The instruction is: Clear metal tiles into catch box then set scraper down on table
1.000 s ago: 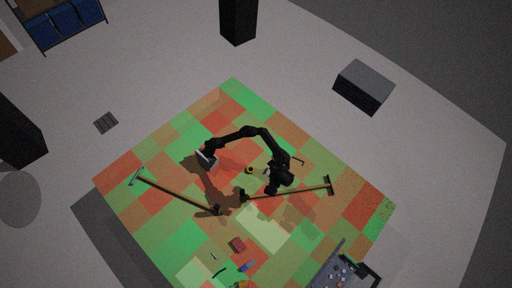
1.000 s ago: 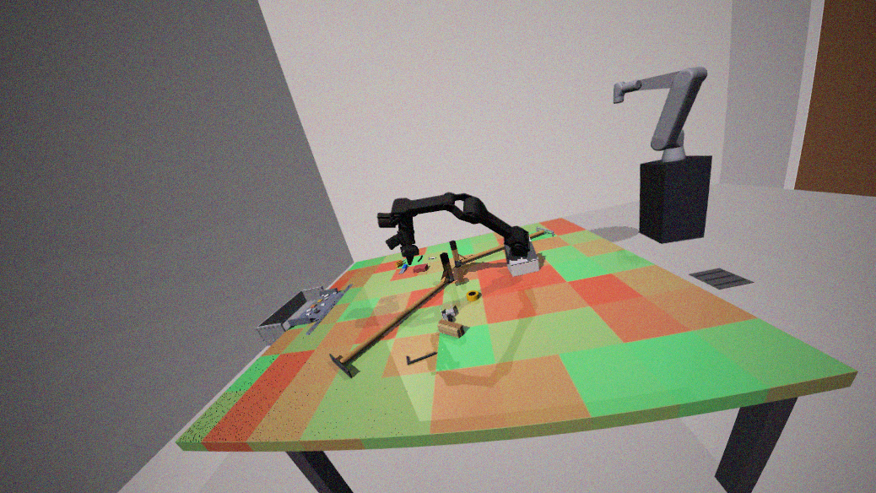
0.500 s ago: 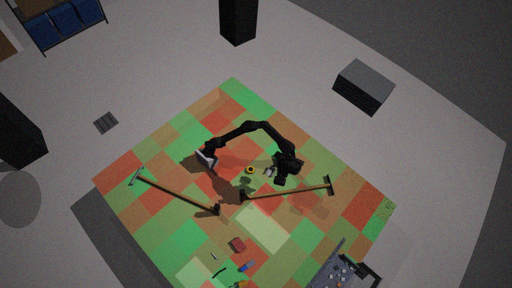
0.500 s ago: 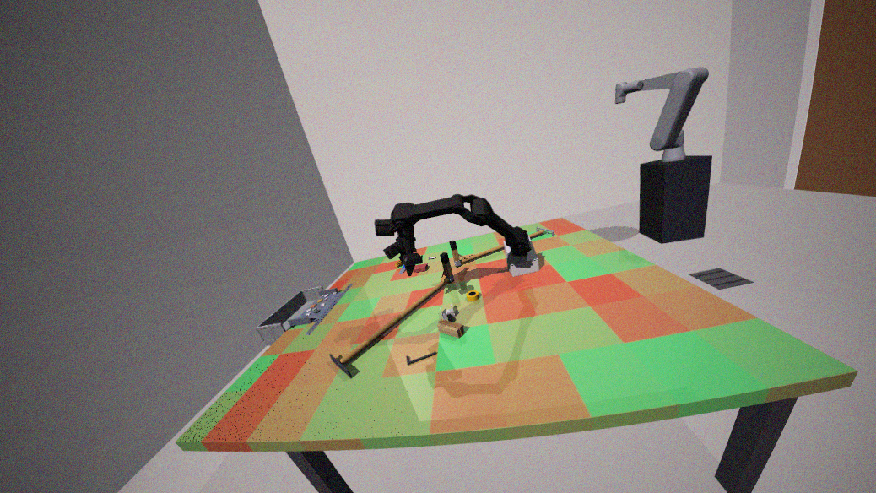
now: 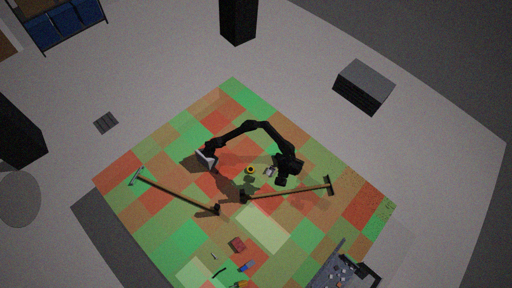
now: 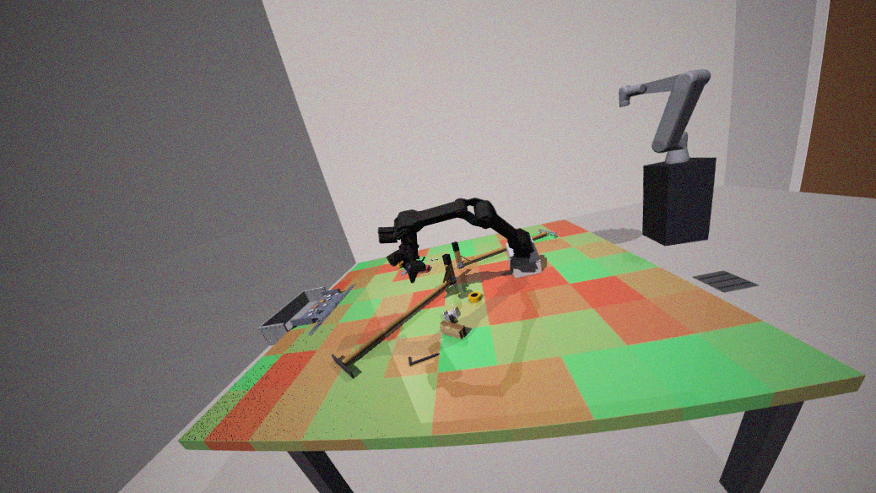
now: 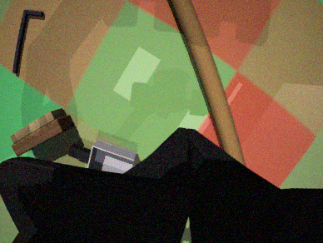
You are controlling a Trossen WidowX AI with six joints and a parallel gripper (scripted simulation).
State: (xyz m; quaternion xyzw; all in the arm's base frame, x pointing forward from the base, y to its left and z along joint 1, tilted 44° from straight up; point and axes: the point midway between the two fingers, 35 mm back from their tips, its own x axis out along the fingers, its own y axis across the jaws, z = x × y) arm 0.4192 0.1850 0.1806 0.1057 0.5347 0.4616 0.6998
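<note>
The long scraper lies 60 mm ahead of my gripper tip and 90 mm below it. From my gripper tip the other things lie so: wooden block (140 mm behind, 120 mm to the left, 130 mm below); then yellow tape roll (200 mm behind, 80 mm to the right, 140 mm below); then hex key (40 mm behind, 220 mm to the left, 150 mm below).
</note>
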